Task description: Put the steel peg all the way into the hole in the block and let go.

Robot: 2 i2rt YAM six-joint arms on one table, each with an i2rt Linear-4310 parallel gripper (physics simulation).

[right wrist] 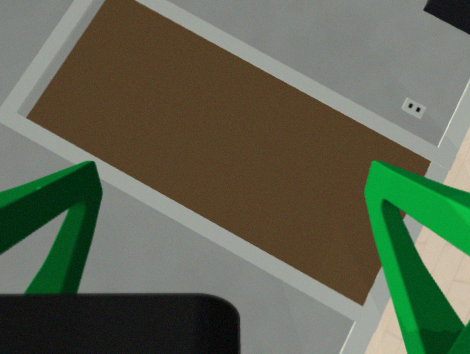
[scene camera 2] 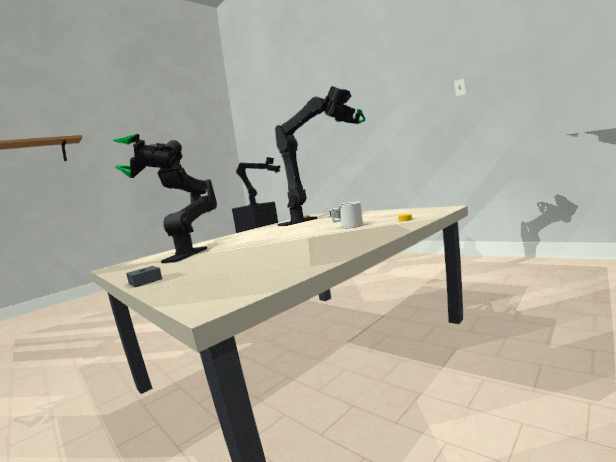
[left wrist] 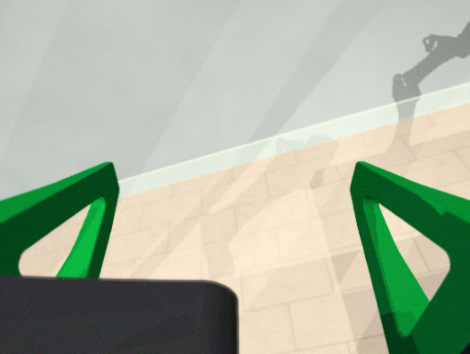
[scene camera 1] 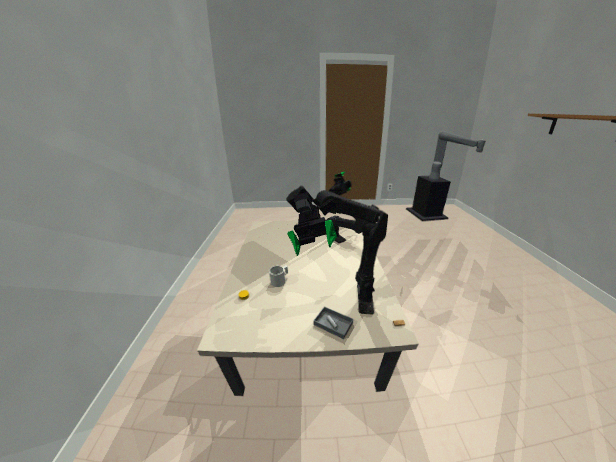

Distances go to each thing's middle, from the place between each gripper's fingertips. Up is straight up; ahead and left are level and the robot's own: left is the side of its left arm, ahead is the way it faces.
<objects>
My left gripper is now 10 cm past the grey tray (scene camera 1: 344, 323), 9 cm to the left of it and 44 cm above it.
The grey tray lies 310 mm ahead of my right hand, 900 mm to the left of it and 380 mm below it.
</objects>
